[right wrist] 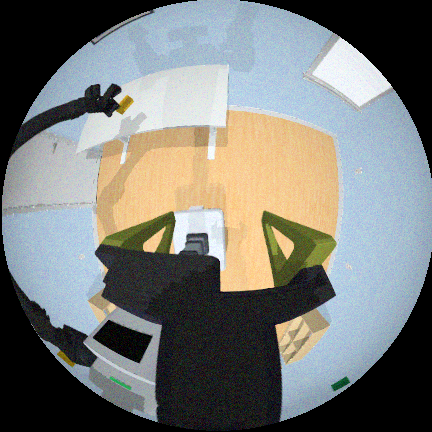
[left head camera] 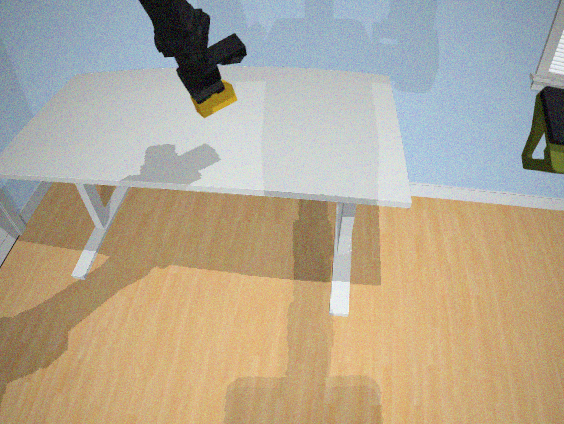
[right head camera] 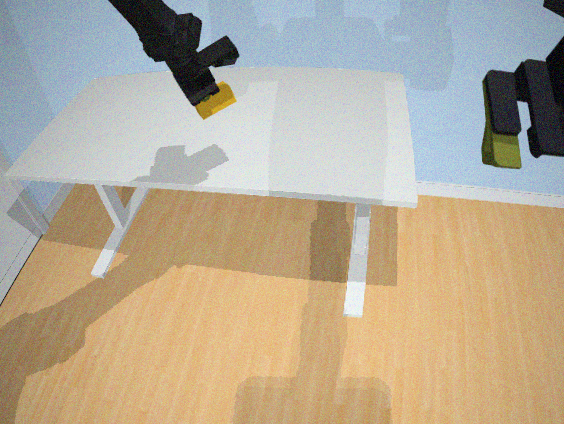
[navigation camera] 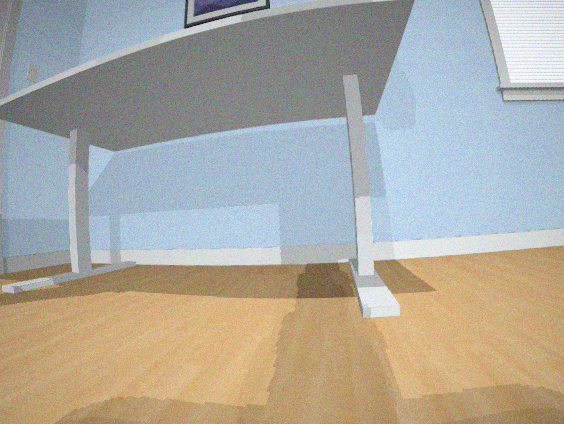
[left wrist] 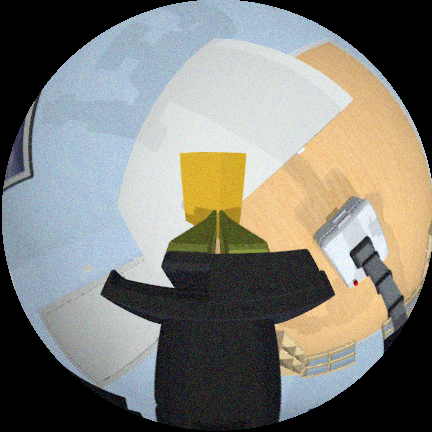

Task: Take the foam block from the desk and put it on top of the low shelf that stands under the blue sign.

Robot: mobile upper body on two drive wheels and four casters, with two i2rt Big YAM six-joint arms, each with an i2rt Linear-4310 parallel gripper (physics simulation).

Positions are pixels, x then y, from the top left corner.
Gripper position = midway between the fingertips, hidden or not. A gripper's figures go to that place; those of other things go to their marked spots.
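My left gripper (left wrist: 217, 214), 13 cm from the lens. Yellow foam block (left wrist: 210, 180), 12 cm from the lens. White desk (left wrist: 231, 95), 55 cm from the lens. Door (left wrist: 109, 340), 154 cm from the lens. White desk and door: marked spots 186 cm apart. Yellow foam block nearer to the lens than the door.
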